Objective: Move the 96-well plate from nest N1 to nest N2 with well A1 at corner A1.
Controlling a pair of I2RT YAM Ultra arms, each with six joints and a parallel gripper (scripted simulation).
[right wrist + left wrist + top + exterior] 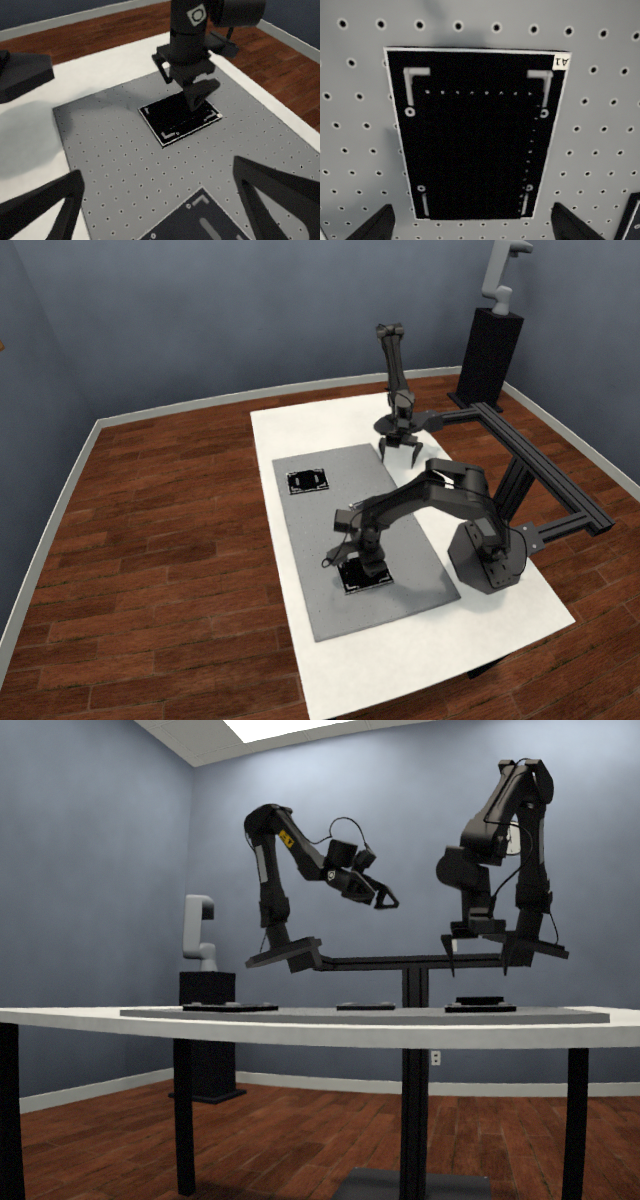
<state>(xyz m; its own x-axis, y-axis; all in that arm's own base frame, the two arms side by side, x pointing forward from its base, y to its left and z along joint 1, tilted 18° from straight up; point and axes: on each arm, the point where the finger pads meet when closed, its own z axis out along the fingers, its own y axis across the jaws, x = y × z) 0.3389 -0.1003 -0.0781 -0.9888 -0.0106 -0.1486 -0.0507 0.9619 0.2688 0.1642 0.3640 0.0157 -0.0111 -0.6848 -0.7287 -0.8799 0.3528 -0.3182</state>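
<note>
Right now the black 96-well plate is 50 mm below my left hand. From my left hand the other things lie so: dark grey nest (250 mm to the right, 120 mm behind, 70 mm below).
</note>
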